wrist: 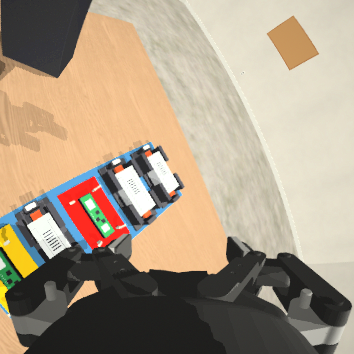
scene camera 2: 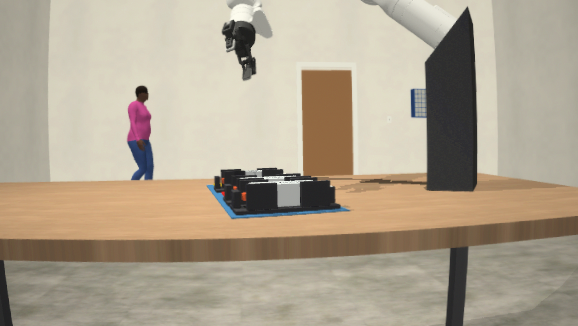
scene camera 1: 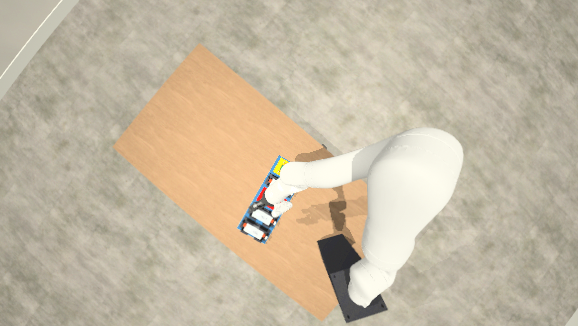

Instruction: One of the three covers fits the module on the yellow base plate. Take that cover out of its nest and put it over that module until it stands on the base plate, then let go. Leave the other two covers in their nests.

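Places are measured from the arm's base along level axes (x down, y left, z ahead), in millimetres.
Pixels of known places: gripper, between the fingertips: (wrist: 178, 246) (scene camera 2: 238, 65) (scene camera 1: 260, 206); arm's base, origin of its link: (scene camera 2: 452, 40).
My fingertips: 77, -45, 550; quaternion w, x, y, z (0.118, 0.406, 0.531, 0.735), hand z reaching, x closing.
Note:
Ahead of a thing's pixels: the offset from my fingertips to its top centre, as dx, dy, dz. "pt": to the spot under its first point. Level surfaces: height alone.
Three white-topped covers stand in black nests: the end one @(+257, +237, -60) (wrist: 162, 171) (scene camera 1: 254, 231) (scene camera 2: 289, 194), the one beside it @(+257, +129, -52) (wrist: 135, 190) (scene camera 1: 262, 216), and one @(+257, -86, -35) (wrist: 49, 236) between the red and yellow base plates. The yellow base plate @(+301, -194, -27) (wrist: 19, 254) (scene camera 1: 281, 166) bears a green module @(pt +281, -191, -34) (wrist: 7, 272), partly cut off at the wrist view's left edge; the arm covers most of that plate in scene camera 1. My gripper (wrist: 178, 246) (scene camera 2: 239, 61) is open and empty, high above the table. Its fingers are partly hidden in scene camera 1.
A red base plate @(+301, +21, -43) (wrist: 107, 207) (scene camera 1: 261, 195) with a green module lies between the nests. Nests and plates share a blue mat @(dx +306) (wrist: 75, 232) (scene camera 2: 280, 215) on the wooden table @(dx +307) (scene camera 1: 200, 125). The black robot mount (scene camera 1: 340, 252) (scene camera 2: 452, 120) stands near the table's edge. A person (scene camera 2: 140, 117) stands beyond the table.

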